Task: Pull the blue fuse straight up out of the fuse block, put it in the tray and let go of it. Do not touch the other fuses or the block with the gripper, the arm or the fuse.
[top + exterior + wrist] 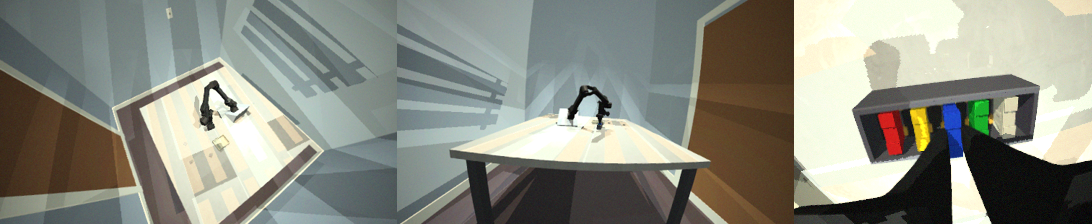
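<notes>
The yellow fuse lies 2 cm to the left of my gripper tip, 2 cm below it and 1 cm ahead of it. Also, from my gripper tip: red fuse 4 cm to the left, 2 cm below, 1 cm ahead; then blue fuse 1 cm below; then green fuse 2 cm to the right, 2 cm below, 1 cm behind.
</notes>
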